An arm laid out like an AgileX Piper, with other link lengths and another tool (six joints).
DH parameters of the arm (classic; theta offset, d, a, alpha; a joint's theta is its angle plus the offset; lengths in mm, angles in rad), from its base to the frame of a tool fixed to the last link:
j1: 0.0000 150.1 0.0 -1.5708
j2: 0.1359 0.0 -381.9 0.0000
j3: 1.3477 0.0 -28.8 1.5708
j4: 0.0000 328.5 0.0 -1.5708
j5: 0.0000 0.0 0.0 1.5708
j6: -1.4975 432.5 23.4 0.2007
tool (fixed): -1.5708 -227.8 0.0 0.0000
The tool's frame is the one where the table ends.
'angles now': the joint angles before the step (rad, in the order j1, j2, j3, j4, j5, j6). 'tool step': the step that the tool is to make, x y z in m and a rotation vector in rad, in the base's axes. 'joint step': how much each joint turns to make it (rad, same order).
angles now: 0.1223 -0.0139 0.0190 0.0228 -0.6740 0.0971
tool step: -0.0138 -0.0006 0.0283 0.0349 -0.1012 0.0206
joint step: 0.0001 -0.0002 -0.0304 0.0010 -0.0737 0.0305
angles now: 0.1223 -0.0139 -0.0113 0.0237 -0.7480 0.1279
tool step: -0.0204 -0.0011 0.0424 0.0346 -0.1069 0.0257
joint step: 0.0001 0.0004 -0.0759 0.0009 -0.0342 0.0332
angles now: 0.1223 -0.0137 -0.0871 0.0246 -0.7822 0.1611
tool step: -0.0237 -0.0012 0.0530 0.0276 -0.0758 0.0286
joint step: -0.0004 0.0114 -0.1298 0.0009 0.0404 0.0329
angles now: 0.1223 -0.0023 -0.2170 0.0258 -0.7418 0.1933
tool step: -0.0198 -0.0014 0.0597 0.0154 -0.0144 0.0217
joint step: 0.0003 0.0449 -0.1825 0.0064 0.1217 0.0181
